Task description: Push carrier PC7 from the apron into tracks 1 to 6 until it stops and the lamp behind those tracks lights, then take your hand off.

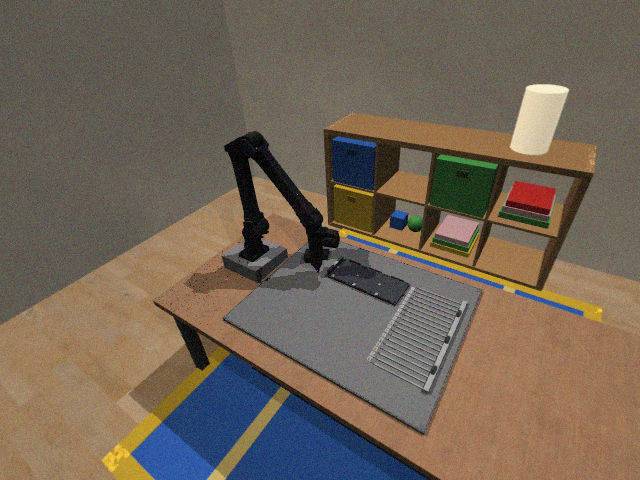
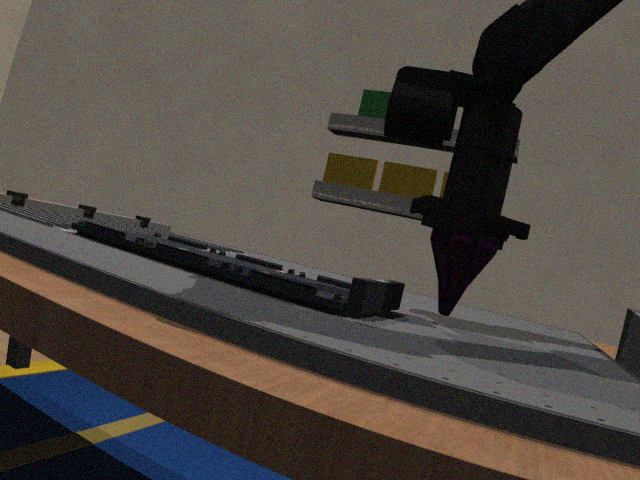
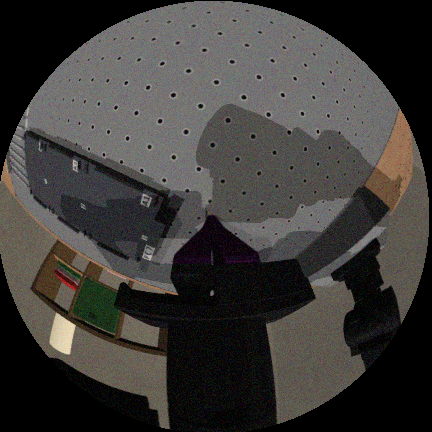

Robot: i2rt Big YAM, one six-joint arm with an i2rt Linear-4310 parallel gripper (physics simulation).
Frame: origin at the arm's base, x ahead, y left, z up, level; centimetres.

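Seen in the pictures: gripper, fingertip midpoint: (image 1: 318,271) (image 2: 443,314) (image 3: 210,219); arm's base, origin of the base link: (image 1: 254,252) (image 3: 355,259).
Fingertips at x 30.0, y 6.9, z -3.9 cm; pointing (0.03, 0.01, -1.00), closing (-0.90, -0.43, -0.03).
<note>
Offsets run from my fingertips to a thing's top centre. "spot": to the spot under its first point. Level surfaces: height alone.
Carrier PC7 @(dy +5.6, dx +20.7, dz +2.0 cm) (image 1: 368,281) (image 2: 206,260) (image 3: 105,205) is a long dark flat board with small white labels. It lies flat near the back edge of the grey plate, its far end at the near ends of the tracks @(spot: dy -8.8, dx +47.9, dz -0.7 cm) (image 1: 418,330) (image 3: 18,150). A raised dark block @(spot: dy +9.7, dx +4.5, dz +0.8 cm) (image 2: 373,296) (image 3: 170,209) stands at its near end. My gripper (image 1: 317,269) (image 2: 445,313) (image 3: 210,219) is shut and empty, pointing down, beyond that block on the arm's base side, with a gap between them. Dark blocks @(spot: dy -9.2, dx +57.9, dz +1.2 cm) (image 1: 447,339) (image 2: 86,210) sit on the bar behind the tracks; none looks lit. Track numbers are unreadable.
The grey perforated plate @(dz -0.9 cm) (image 1: 310,320) (image 2: 496,372) (image 3: 200,50) lies on the wooden table @(dz -2.3 cm) (image 1: 542,382). The arm's base (image 1: 254,260) stands at the plate's left side. A shelf unit (image 1: 460,135) with bins stands behind the table. Shadows of the arm fall around the gripper.
</note>
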